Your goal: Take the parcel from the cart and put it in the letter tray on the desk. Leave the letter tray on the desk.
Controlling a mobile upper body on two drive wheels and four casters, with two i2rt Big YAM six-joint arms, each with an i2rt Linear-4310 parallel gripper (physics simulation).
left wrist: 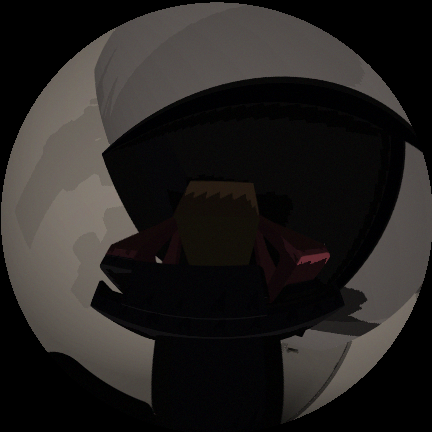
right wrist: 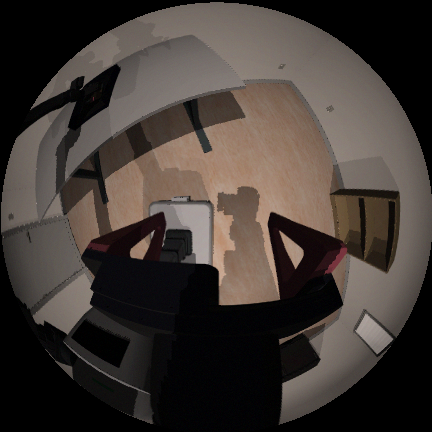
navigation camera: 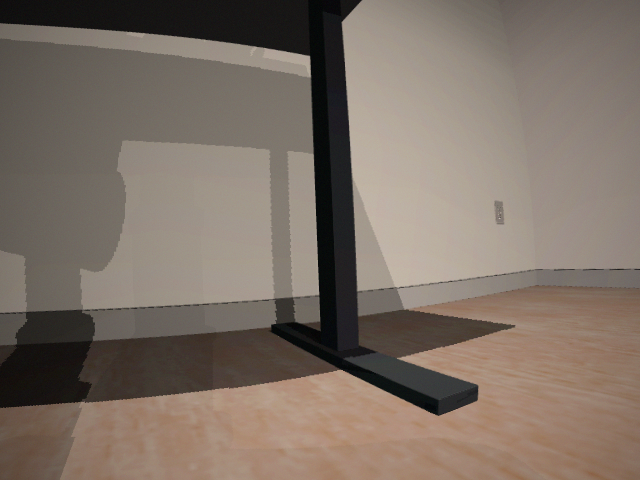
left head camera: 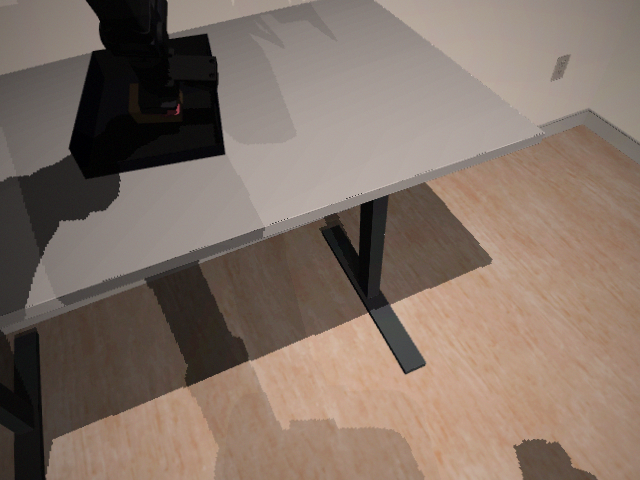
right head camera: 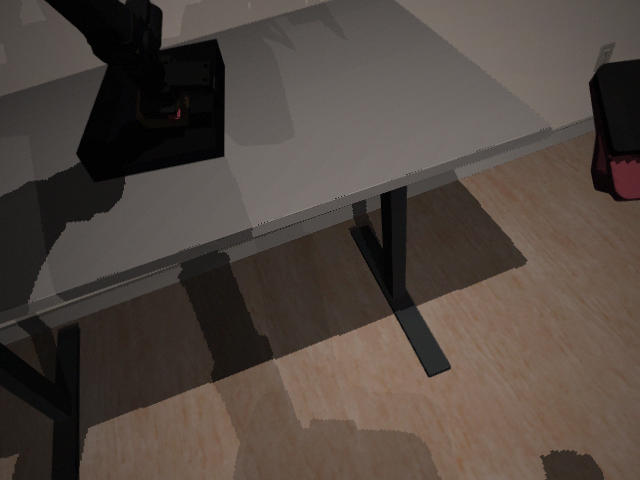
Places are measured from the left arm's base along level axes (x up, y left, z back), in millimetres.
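Where they show: left gripper, fingertip midpoint: [left wrist: 217,218] [right wrist: 95,93] [left head camera: 167,100] [right head camera: 173,105]; right gripper, fingertip midpoint: [right wrist: 216,217].
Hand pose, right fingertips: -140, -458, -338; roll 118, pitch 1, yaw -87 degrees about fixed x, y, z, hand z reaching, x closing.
Note:
Things, the pixels of their top centre, and the offset from my right fingertips, as dx, dy, dz. Level surfaces: height alone.
- black letter tray at its top centre: [left wrist: 181,248] [left head camera: 147,82] [right head camera: 154,88] [right wrist: 90,90] -250, +639, -600
- grey desk at its surface level: dx -320
- brown parcel at its top centre: [left wrist: 193,260] [left head camera: 150,85] [right head camera: 156,91] -241, +623, -572
The black letter tray [left head camera: 155,166] [right head camera: 160,166] [left wrist: 280,86] [right wrist: 80,123] lies on the grey desk [left head camera: 361,103] [right head camera: 361,103] [right wrist: 175,65]. The brown parcel [left head camera: 152,117] [right head camera: 160,122] [left wrist: 217,230] is between the fingers of my left gripper [left wrist: 217,218], which is shut on it. In the head views the parcel shows within the outline of the tray's walls, over its floor. Whether it touches the tray floor is too dark to tell. My right gripper [right wrist: 216,217] is open and empty, away from the desk, above the robot's base and the floor. The cart is not recognisable in these views.
A desk leg with a long foot [left head camera: 398,341] [right head camera: 423,346] [navigation camera: 413,379] stands on the wooden floor under the desk. A brown shelf unit [right wrist: 393,230] stands at the right in the right wrist view. A wall runs behind the desk.

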